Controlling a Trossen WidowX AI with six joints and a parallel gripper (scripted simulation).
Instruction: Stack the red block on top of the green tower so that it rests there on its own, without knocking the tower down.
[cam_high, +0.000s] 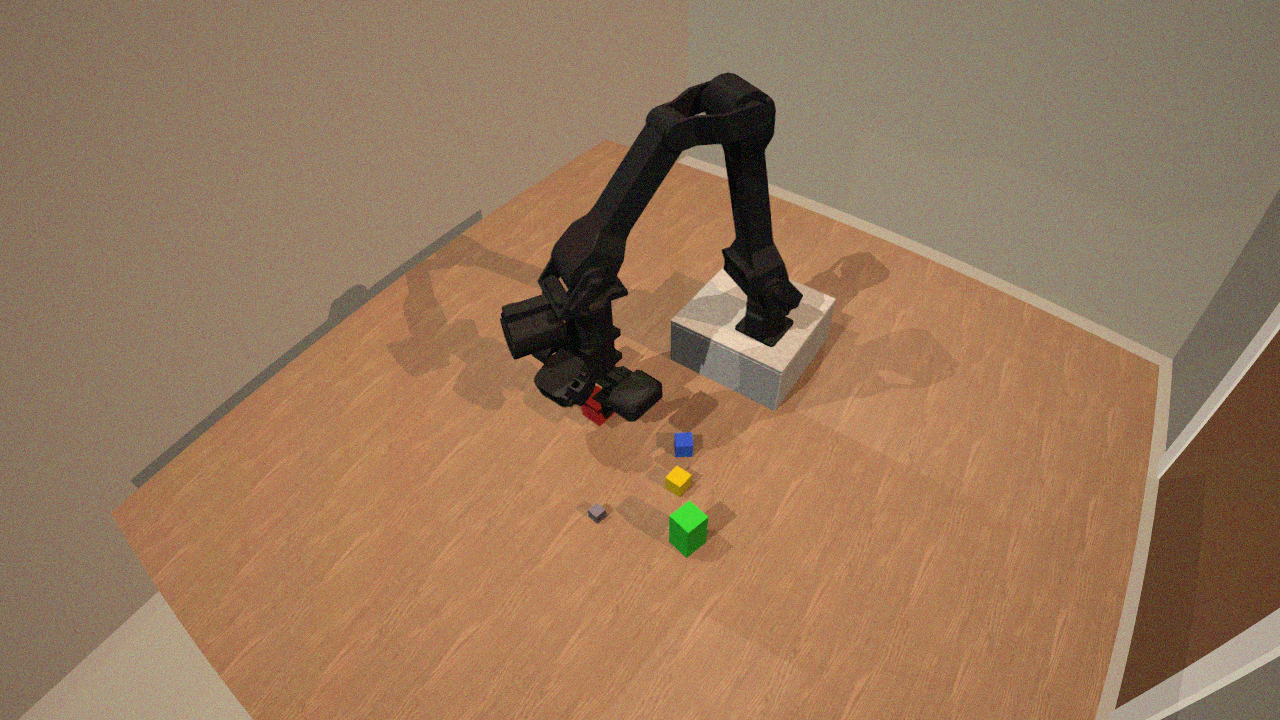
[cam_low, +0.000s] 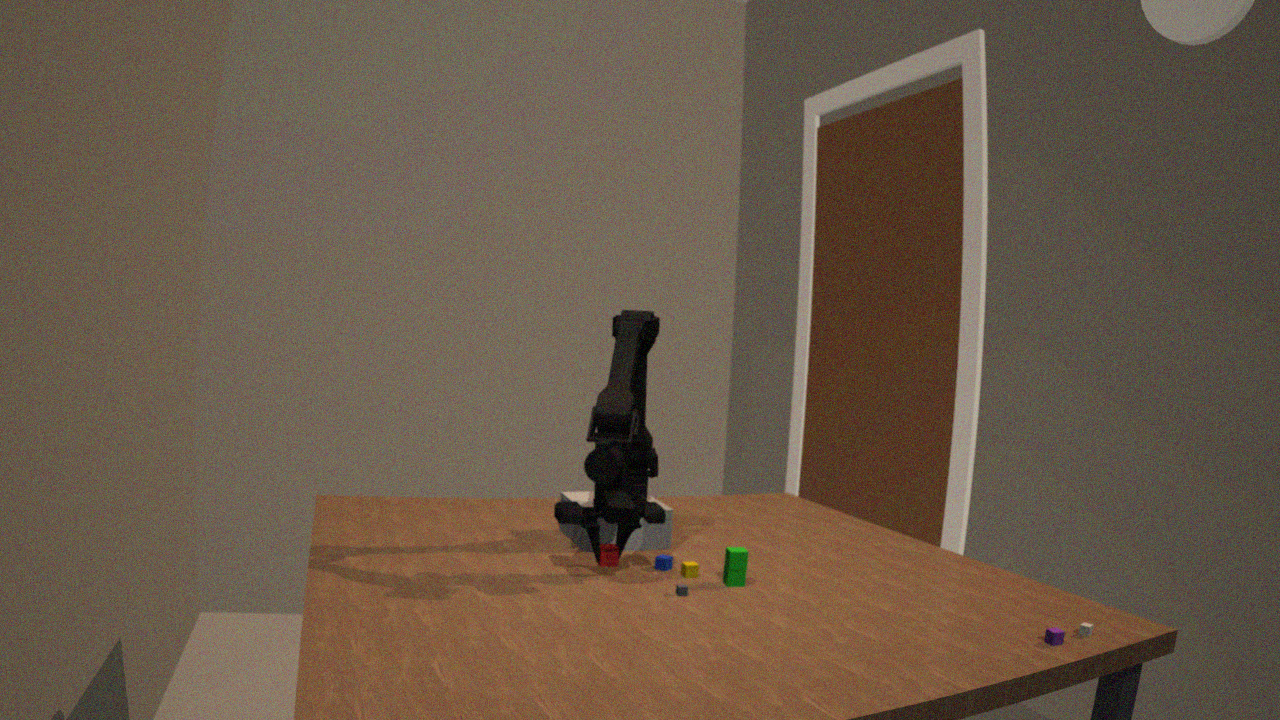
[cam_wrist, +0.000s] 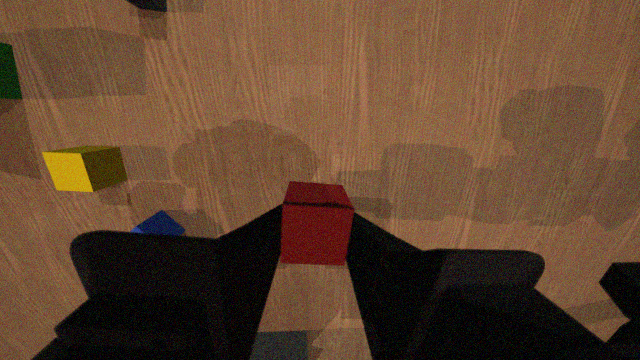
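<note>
The yellow cube lies 15 cm to the left of my gripper tip, 2 cm below it and 2 cm ahead of it. Also, from my gripper tip: small grey cube: 12 cm ahead, 10 cm to the left, 2 cm below; red block: 1 cm above; blue cube: 12 cm to the left, 3 cm behind, 2 cm below.
</note>
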